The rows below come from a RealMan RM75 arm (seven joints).
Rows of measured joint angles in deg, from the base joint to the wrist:
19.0, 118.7, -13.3, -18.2, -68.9, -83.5, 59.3
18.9, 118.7, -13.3, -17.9, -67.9, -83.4, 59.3
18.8, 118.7, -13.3, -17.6, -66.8, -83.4, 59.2
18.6, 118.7, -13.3, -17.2, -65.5, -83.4, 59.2
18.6, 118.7, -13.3, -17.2, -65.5, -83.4, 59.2
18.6, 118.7, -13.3, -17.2, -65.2, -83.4, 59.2
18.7, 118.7, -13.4, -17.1, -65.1, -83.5, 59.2
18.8, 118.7, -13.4, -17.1, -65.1, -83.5, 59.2
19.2, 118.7, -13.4, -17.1, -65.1, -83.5, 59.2
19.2, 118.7, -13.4, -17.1, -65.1, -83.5, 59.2
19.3, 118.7, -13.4, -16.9, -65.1, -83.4, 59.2
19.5, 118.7, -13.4, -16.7, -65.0, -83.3, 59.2
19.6, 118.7, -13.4, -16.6, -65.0, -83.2, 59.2
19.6, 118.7, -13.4, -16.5, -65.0, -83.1, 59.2
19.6, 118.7, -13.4, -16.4, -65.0, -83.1, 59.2
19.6, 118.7, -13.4, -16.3, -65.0, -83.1, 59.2
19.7, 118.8, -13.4, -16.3, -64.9, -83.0, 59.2
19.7, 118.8, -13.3, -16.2, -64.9, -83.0, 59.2
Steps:
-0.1, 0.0, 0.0, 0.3, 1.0, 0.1, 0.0
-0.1, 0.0, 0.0, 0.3, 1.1, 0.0, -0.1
-0.2, 0.0, 0.0, 0.4, 1.3, 0.0, 0.0
0.0, 0.0, 0.0, 0.0, 0.0, 0.0, 0.0
0.0, 0.0, 0.0, 0.0, 0.3, 0.0, 0.0
0.1, 0.0, -0.1, 0.1, 0.1, -0.1, 0.0
0.1, 0.0, 0.0, 0.0, 0.0, 0.0, 0.0
0.4, 0.0, 0.0, 0.0, 0.0, 0.0, 0.0
0.0, 0.0, 0.0, 0.0, 0.0, 0.0, 0.0
0.1, 0.0, 0.0, 0.2, 0.0, 0.1, 0.0
0.2, 0.0, 0.0, 0.2, 0.1, 0.1, 0.0
0.1, 0.0, 0.0, 0.1, 0.0, 0.1, 0.0
0.0, 0.0, 0.0, 0.1, 0.0, 0.1, 0.0
0.0, 0.0, 0.0, 0.1, 0.0, 0.0, 0.0
0.0, 0.0, 0.0, 0.1, 0.0, 0.0, 0.0
0.1, 0.1, 0.0, 0.0, 0.1, 0.1, 0.0
0.0, 0.0, 0.1, 0.1, 0.0, 0.0, 0.0

